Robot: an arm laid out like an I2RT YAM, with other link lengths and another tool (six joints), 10 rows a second.
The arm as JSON. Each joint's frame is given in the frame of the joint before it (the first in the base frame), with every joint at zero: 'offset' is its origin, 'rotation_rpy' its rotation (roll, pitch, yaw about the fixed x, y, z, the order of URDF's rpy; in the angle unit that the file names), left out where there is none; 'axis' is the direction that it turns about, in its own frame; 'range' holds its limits. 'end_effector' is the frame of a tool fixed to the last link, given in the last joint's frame.
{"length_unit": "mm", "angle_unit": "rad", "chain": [
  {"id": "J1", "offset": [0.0, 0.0, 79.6], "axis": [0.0, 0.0, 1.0], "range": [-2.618, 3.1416]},
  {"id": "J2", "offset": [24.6, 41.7, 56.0], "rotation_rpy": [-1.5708, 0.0, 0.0], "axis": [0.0, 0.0, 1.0], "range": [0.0, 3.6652]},
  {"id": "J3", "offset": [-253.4, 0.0, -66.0], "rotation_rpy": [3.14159, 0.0, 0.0], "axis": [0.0, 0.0, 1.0], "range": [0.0, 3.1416]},
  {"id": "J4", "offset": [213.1, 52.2, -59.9], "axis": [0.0, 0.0, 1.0], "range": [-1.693, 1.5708]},
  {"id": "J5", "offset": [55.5, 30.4, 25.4], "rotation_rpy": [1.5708, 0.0, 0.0], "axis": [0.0, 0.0, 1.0], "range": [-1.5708, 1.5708]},
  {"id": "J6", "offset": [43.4, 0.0, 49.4], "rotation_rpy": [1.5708, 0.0, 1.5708], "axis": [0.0, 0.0, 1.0], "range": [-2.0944, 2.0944]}
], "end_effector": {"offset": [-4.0, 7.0, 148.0], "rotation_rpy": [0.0, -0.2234, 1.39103]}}
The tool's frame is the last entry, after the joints.
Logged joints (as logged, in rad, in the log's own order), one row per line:
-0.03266, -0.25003, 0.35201, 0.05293, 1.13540, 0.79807
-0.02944, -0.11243, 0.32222, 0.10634, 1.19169, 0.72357
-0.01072, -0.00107, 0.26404, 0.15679, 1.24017, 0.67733
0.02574, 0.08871, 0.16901, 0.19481, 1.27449, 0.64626
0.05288, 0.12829, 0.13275, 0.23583, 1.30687, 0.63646
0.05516, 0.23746, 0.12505, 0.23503, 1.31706, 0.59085
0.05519, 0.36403, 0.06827, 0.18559, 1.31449, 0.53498
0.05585, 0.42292, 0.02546, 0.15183, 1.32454, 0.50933
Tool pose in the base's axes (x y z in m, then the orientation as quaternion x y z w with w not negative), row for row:
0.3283, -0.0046, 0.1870, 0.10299, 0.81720, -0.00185, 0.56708
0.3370, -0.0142, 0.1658, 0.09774, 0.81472, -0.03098, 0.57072
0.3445, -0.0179, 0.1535, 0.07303, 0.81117, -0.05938, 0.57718
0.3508, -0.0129, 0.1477, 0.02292, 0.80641, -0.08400, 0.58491
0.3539, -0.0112, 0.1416, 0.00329, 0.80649, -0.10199, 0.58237
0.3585, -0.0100, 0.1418, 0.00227, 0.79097, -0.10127, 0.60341
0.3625, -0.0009, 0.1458, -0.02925, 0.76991, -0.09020, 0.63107
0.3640, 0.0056, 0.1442, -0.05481, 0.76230, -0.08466, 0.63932
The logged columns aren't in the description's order. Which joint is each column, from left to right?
Columns, left to right: J1, J4, J6, J5, J2, J3.
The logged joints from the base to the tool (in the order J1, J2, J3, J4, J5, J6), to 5 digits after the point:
-0.03266, 1.13540, 0.79807, -0.25003, 0.05293, 0.35201
-0.02944, 1.19169, 0.72357, -0.11243, 0.10634, 0.32222
-0.01072, 1.24017, 0.67733, -0.00107, 0.15679, 0.26404
0.02574, 1.27449, 0.64626, 0.08871, 0.19481, 0.16901
0.05288, 1.30687, 0.63646, 0.12829, 0.23583, 0.13275
0.05516, 1.31706, 0.59085, 0.23746, 0.23503, 0.12505
0.05519, 1.31449, 0.53498, 0.36403, 0.18559, 0.06827
0.05585, 1.32454, 0.50933, 0.42292, 0.15183, 0.02546

